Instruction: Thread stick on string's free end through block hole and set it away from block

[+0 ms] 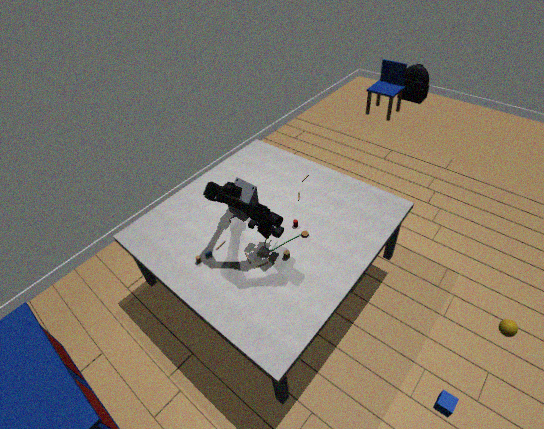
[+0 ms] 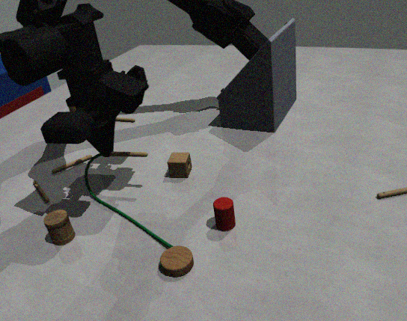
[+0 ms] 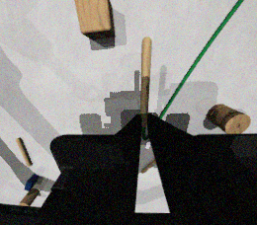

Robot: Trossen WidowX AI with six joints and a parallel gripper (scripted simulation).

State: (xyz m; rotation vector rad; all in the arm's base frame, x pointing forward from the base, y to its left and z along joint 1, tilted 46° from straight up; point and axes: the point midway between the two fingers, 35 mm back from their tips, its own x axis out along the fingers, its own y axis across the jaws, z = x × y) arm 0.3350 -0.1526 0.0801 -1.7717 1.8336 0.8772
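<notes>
Right now my gripper tip is 6 cm past the wooden block, 9 cm to the right of it and 5 cm above it. Also, from my gripper tip: red cylinder (5 cm ahead, 21 cm to the left, 4 cm below); then blue piece (23 cm behind, 23 cm to the right, 5 cm below); then round wooden button (13 cm ahead, 17 cm to the left, 5 cm below).
</notes>
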